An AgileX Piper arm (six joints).
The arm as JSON. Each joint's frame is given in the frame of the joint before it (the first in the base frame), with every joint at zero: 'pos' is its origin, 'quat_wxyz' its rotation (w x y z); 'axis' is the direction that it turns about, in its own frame. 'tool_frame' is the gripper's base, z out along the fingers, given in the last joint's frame.
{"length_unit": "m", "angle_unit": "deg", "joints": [
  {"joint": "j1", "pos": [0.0, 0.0, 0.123], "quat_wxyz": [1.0, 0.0, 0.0, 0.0], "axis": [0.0, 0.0, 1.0]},
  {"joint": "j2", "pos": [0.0, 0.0, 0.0], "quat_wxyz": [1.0, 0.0, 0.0, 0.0], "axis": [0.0, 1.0, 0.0]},
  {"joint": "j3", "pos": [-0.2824, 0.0, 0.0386], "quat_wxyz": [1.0, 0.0, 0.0, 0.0], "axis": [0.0, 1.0, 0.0]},
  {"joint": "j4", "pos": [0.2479, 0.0, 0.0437], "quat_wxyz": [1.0, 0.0, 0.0, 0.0], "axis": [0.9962, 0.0, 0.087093]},
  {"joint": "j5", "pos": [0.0, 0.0, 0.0], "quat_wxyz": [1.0, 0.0, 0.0, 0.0], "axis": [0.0, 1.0, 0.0]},
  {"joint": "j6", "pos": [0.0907, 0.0, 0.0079], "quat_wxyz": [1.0, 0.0, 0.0, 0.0], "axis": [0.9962, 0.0, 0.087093]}
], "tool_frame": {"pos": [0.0, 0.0, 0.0], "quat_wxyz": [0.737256, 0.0, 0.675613, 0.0]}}
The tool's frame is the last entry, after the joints.
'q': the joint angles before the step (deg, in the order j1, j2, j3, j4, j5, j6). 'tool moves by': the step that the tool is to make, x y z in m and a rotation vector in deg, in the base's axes. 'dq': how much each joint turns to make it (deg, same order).
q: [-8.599 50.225 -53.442 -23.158 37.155 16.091]
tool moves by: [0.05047 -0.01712 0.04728 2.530 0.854 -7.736]
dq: [-0.262 13.938 -18.843 -4.066 8.870 6.683]
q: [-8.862 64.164 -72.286 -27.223 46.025 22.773]
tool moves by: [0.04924 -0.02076 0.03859 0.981 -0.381 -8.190]
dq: [-0.918 13.701 -19.985 -3.865 8.840 4.405]
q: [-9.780 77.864 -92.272 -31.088 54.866 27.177]
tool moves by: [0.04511 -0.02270 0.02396 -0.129 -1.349 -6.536]
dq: [-1.530 13.166 -19.580 -2.580 6.774 1.449]
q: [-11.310 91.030 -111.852 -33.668 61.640 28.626]
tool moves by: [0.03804 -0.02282 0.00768 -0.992 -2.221 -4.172]
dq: [-1.823 11.748 -17.002 -1.500 3.403 -0.130]
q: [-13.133 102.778 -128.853 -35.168 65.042 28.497]
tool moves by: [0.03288 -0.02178 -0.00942 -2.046 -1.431 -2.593]
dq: [-1.617 9.888 -12.207 -1.771 0.324 -0.327]
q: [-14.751 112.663 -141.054 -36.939 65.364 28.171]
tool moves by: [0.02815 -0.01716 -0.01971 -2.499 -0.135 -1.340]
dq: [-0.992 7.605 -7.180 -2.156 -1.576 -0.053]
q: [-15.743 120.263 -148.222 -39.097 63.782 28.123]
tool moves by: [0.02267 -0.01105 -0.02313 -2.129 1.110 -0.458]
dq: [-0.385 5.202 -2.970 -2.154 -2.097 0.256]
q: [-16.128 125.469 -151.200 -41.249 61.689 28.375]
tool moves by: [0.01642 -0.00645 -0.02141 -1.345 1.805 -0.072]
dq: [-0.085 3.253 -0.479 -1.719 -1.647 0.330]
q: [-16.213 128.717 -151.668 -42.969 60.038 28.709]
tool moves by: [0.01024 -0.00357 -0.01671 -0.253 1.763 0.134]
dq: [-0.045 1.783 0.621 -0.682 -0.906 0.208]
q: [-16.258 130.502 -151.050 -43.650 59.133 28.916]
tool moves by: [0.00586 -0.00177 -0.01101 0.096 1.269 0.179]
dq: [-0.016 0.903 0.784 -0.217 -0.518 0.115]
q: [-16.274 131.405 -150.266 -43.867 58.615 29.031]
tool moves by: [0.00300 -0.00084 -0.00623 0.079 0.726 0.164]
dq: [-0.011 0.326 0.783 -0.121 -0.428 0.140]
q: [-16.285 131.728 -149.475 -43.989 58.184 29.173]
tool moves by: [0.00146 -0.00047 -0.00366 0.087 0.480 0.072]
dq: [-0.012 0.089 0.632 -0.074 -0.238 0.111]
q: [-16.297 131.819 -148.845 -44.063 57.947 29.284]
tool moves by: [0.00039 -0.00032 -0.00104 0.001 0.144 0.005]
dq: [-0.023 0.057 0.123 -0.025 -0.058 -0.001]
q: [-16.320 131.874 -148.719 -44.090 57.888 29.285]
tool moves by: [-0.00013 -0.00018 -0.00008 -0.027 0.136 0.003]
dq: [-0.023 -0.004 0.007 0.024 0.053 -0.138]
